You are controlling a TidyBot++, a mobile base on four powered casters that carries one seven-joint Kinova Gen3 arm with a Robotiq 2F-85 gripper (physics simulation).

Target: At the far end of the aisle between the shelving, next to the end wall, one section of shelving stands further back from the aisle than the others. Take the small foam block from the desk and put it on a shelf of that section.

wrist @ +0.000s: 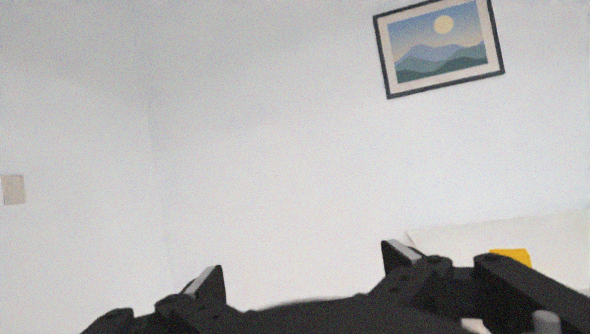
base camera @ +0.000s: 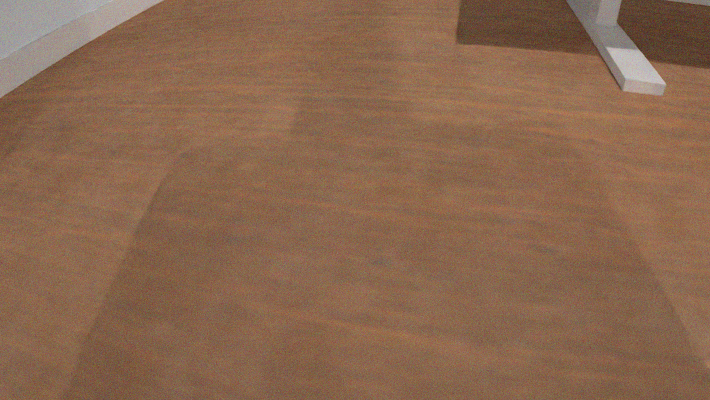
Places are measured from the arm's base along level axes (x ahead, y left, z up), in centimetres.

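Pixels of known places: gripper, fingertip midpoint: [wrist: 303, 270].
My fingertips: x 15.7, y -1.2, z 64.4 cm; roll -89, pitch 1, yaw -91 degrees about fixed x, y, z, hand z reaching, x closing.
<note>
For each thing: its top centre in the pictures, then the offset to it from my fingertips. Level surfaces: height alone.
- white desk top, surface height: dz -32.1 cm
- small yellow block, top centre: [wrist: 508, 252] dx +68.6, dy -59.3, dz -27.6 cm
- small beige plate, top centre: [wrist: 11, 174] dx +96.6, dy +105.4, dz +23.6 cm
My gripper [wrist: 303, 270] is open, with nothing between its fingers, in the lower part of the wrist view. The white desk top [wrist: 470, 237] shows at the lower right of that view, beyond the right finger. A small yellow block [wrist: 517, 256] is seen on it, partly hidden by the gripper's right linkage; whether it is the foam block I cannot tell for sure. In the base camera view a white desk leg and foot [base camera: 637, 70] stand at the upper right. The shelving does not show in either view.
A pale wall [wrist: 275, 150] [base camera: 60, 17] with a white baseboard [base camera: 50, 62] runs along the upper left of the base view. A framed mountain picture [wrist: 440, 60] hangs on the wall in the wrist view. A small beige plate [wrist: 13, 189] is at its left edge.
</note>
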